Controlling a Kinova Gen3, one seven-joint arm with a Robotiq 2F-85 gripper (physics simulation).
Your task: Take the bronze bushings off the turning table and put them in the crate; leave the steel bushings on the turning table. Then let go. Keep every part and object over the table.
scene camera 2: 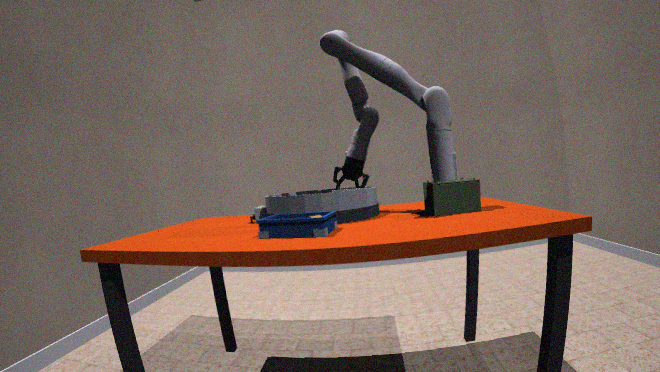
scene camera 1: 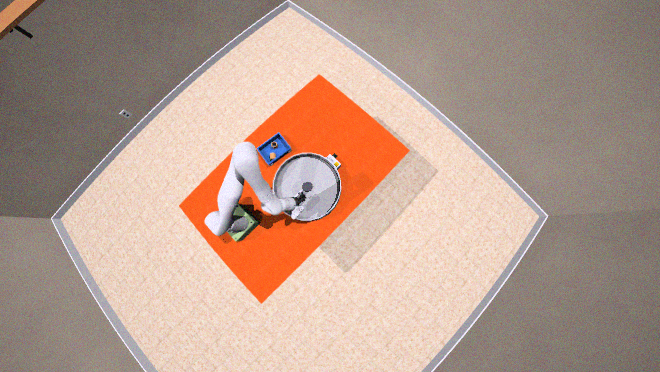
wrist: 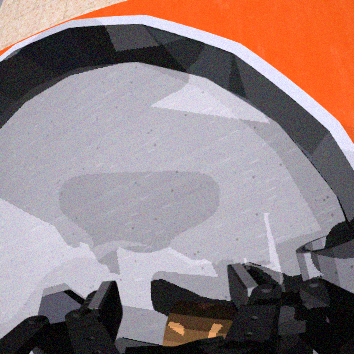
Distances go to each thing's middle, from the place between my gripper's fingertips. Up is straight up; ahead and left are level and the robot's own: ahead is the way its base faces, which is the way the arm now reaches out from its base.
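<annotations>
Grey turning table [scene camera 1: 317,177]: my gripper 2 cm above it, 10 cm short of it, 5 cm to the right of it. Blue crate [scene camera 2: 295,225]: 5 cm below my hand, 9 cm ahead of it, 41 cm to the left of it. Going by their middles, grey turning table nearest to my gripper of the things named here.
</annotations>
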